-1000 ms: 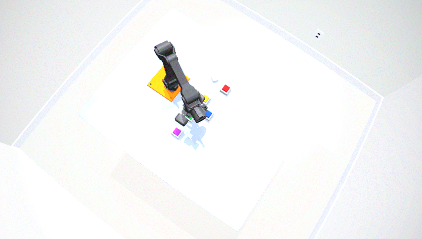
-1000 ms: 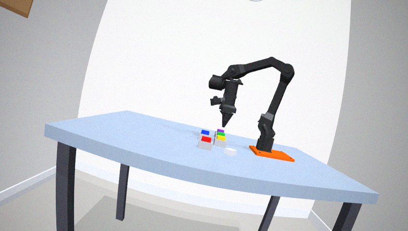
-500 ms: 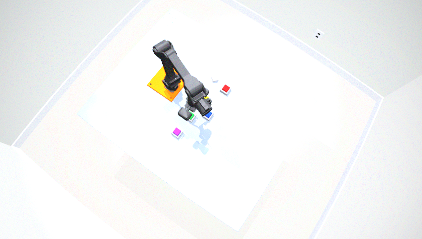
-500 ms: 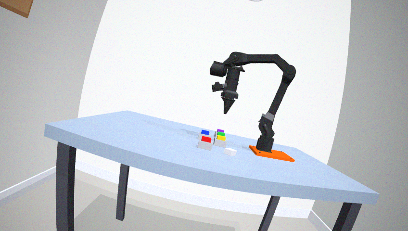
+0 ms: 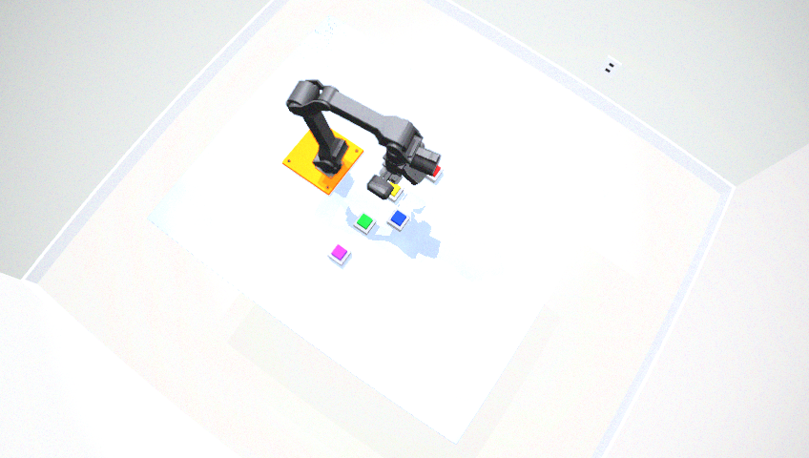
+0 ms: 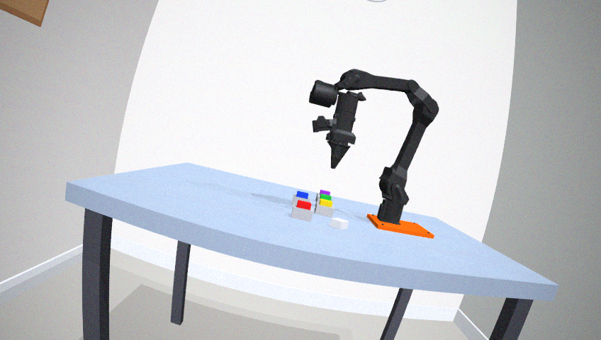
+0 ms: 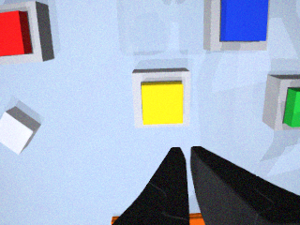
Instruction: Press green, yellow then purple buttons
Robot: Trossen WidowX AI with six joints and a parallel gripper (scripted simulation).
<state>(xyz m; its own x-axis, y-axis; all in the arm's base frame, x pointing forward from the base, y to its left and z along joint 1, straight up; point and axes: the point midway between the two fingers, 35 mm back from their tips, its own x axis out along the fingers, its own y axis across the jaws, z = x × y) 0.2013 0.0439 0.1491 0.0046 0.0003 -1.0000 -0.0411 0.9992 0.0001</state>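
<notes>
Now: gripper tip 9 cm above the yellow button. From my gripper tip the other things lie so: red button: 5 cm ahead, 13 cm to the left, 9 cm below; then blue button: 6 cm ahead, 6 cm to the right, 9 cm below; then green button: 1 cm behind, 12 cm to the right, 9 cm below.
</notes>
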